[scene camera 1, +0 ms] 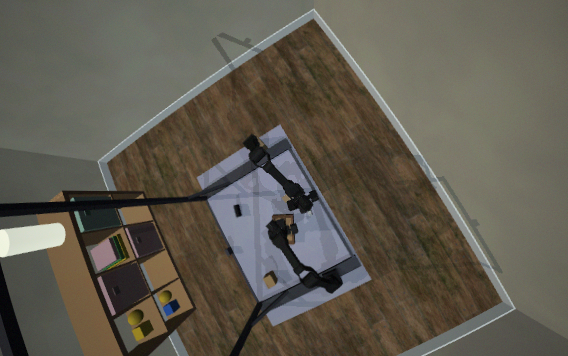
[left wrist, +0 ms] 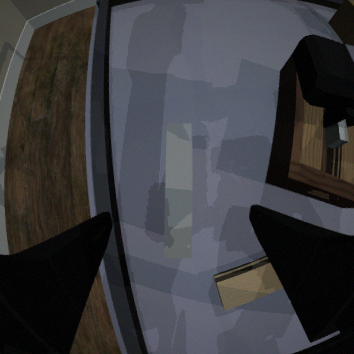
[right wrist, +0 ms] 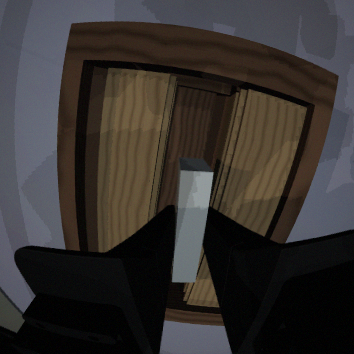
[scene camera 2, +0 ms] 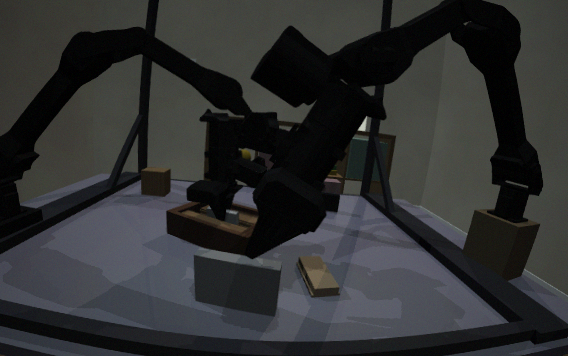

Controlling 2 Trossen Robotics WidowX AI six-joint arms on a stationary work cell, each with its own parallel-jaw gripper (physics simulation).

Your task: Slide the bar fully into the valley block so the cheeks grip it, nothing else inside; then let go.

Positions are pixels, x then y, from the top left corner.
Scene:
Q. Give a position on a grey block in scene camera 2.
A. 228,280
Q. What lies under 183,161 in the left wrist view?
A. A grey block.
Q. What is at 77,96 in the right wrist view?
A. A valley block.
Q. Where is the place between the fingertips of the left gripper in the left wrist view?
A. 181,215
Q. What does the tan bar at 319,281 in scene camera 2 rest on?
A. The table.

